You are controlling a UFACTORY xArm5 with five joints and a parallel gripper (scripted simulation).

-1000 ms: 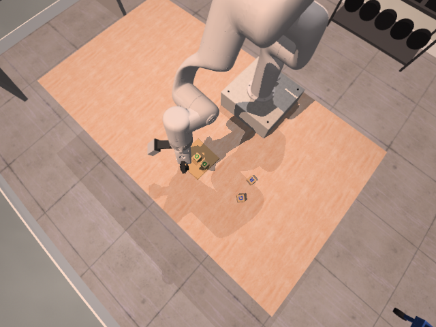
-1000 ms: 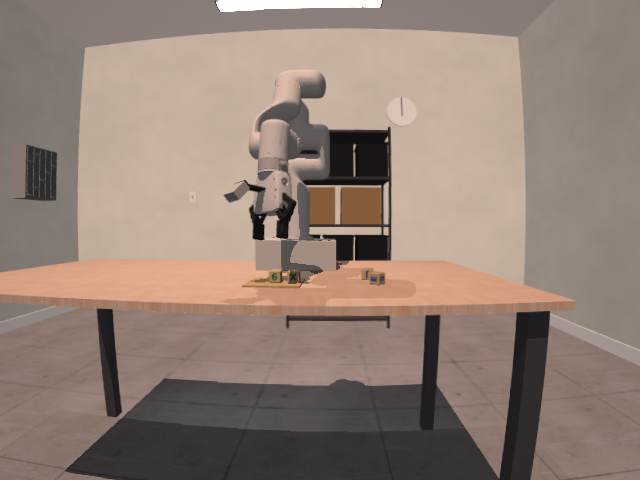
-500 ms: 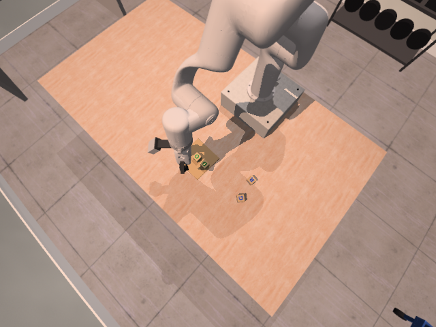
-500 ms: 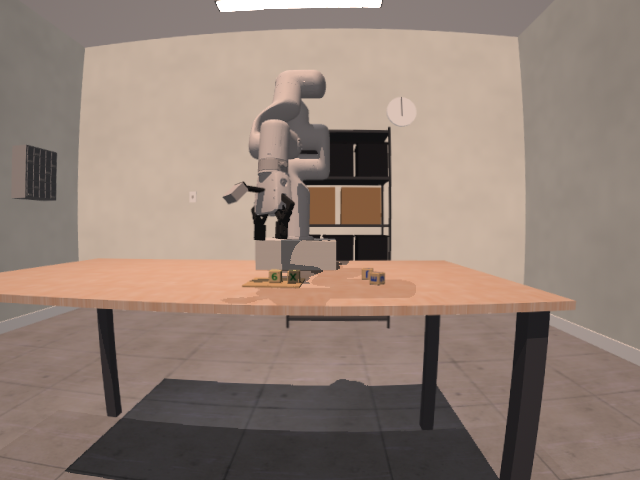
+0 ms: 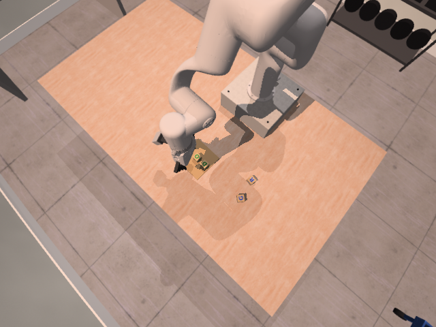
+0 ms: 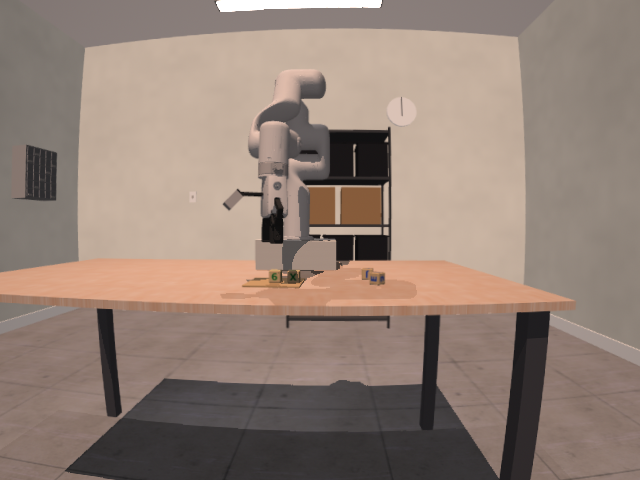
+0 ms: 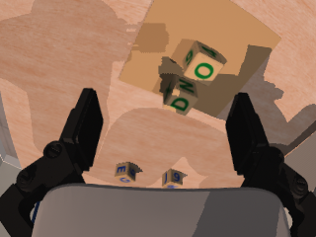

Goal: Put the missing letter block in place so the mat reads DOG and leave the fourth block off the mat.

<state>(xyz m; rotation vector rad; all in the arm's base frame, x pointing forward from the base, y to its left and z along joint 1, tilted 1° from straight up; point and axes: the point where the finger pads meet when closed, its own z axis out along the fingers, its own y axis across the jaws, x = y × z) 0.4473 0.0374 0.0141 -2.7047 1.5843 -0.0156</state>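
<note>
Now: hand 26 cm to the right of the blue-lettered block, 10 cm above it and 7 cm past it. Also, from my hand: mat: 11 cm below, 4 cm behind.
</note>
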